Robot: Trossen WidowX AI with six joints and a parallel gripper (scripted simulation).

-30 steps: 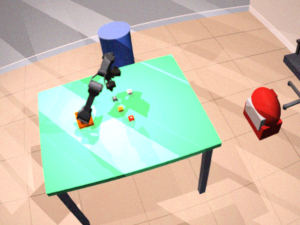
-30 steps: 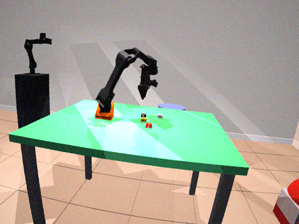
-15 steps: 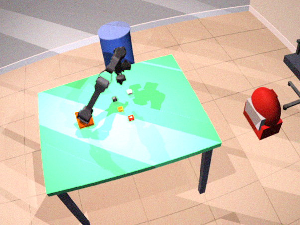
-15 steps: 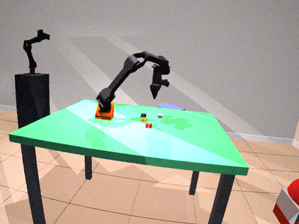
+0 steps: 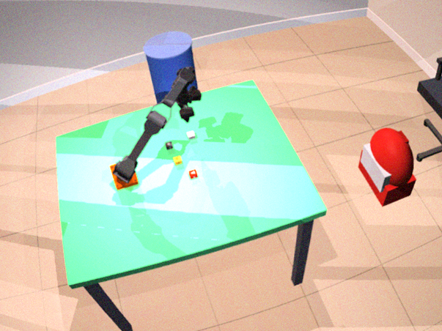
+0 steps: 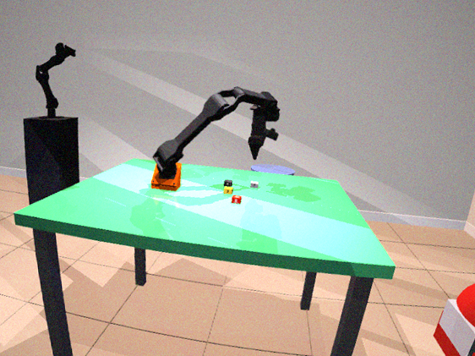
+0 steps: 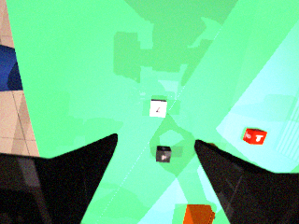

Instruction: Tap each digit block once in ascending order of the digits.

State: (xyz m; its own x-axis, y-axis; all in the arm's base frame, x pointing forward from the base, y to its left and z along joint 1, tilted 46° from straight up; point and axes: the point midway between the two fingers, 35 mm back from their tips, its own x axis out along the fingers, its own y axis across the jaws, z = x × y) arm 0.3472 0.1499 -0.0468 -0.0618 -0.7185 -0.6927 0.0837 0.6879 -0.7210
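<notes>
Now: gripper tip 100 mm past the yellow block, 130 mm to the left of it and 110 mm above it. Also, from my gripper tip: black block (110 mm behind, 20 mm to the right, 110 mm below); then white block (10 mm ahead, 10 mm to the right, 110 mm below); then red block (60 mm behind, 240 mm to the right, 110 mm below).
</notes>
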